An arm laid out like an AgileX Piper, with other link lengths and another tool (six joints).
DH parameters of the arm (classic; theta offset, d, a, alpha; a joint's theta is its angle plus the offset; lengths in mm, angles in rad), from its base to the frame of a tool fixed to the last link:
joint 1: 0 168.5 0 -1.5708
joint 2: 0.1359 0 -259.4 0
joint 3: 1.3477 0 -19.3 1.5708
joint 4: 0 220.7 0 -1.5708
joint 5: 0 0 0 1.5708
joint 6: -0.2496 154.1 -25 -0.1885
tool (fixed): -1.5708 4.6 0 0
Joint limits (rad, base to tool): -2.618..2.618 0..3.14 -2.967..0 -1.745..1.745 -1.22..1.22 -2.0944..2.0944
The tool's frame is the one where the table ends.
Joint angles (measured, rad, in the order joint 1, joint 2, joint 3, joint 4, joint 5, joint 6), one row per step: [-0.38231 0.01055 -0.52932 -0.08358 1.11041 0.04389]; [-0.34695 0.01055 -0.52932 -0.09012 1.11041 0.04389]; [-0.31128 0.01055 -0.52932 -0.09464 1.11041 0.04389]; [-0.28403 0.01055 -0.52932 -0.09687 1.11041 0.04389]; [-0.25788 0.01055 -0.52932 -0.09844 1.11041 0.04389]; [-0.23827 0.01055 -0.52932 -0.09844 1.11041 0.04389]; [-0.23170 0.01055 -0.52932 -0.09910 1.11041 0.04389]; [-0.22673 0.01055 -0.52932 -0.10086 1.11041 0.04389]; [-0.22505 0.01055 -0.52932 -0.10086 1.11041 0.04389]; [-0.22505 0.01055 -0.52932 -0.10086 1.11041 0.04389]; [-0.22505 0.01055 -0.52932 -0.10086 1.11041 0.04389]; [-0.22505 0.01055 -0.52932 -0.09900 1.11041 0.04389]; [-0.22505 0.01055 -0.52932 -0.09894 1.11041 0.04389]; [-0.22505 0.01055 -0.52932 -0.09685 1.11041 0.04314]
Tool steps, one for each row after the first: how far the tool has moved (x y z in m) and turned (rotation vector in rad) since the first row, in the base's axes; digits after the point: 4 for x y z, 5 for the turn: [0.0007 0.0013 0.0000 -0.00502 0.00192 0.03164]; [0.0014 0.0028 0.0001 -0.00855 0.00309 0.06473]; [0.0020 0.0042 0.0001 -0.01033 0.00357 0.09071]; [0.0026 0.0055 0.0001 -0.01160 0.00385 0.11596]; [0.0030 0.0067 0.0001 -0.01164 0.00373 0.13557]; [0.0031 0.0070 0.0001 -0.01217 0.00386 0.14177]; [0.0032 0.0071 0.0001 -0.01356 0.00426 0.14574]; [0.0032 0.0072 0.0001 -0.01357 0.00425 0.14742]; [0.0032 0.0072 0.0001 -0.01357 0.00425 0.14742]; [0.0032 0.0072 0.0001 -0.01357 0.00425 0.14742]; [0.0033 0.0075 0.0001 -0.01211 0.00379 0.14848]; [0.0033 0.0075 0.0001 -0.01206 0.00378 0.14851]; [0.0034 0.0077 0.0001 -0.01103 0.00352 0.15006]
